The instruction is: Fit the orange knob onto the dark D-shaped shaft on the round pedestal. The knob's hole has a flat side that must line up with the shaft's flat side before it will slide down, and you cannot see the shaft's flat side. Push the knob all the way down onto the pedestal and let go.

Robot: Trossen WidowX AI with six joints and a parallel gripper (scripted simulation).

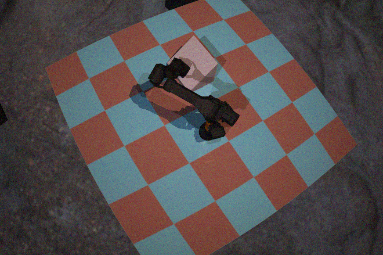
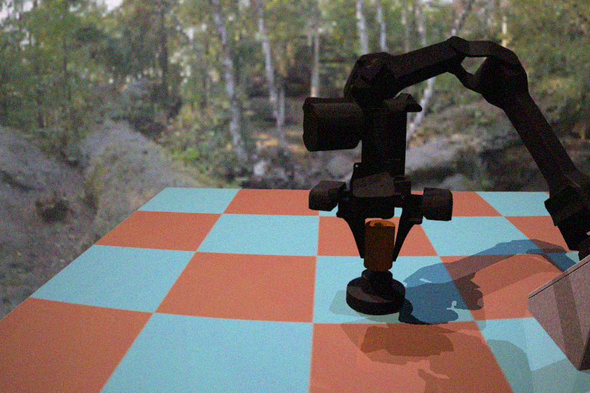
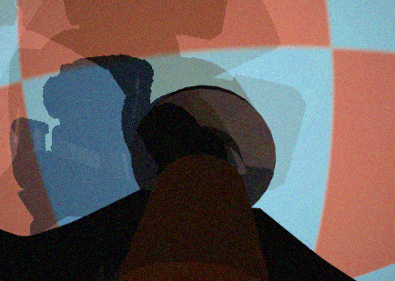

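The dark pedestal is 30 mm below my gripper tip. Round my gripper tip: orange knob (20 mm above).
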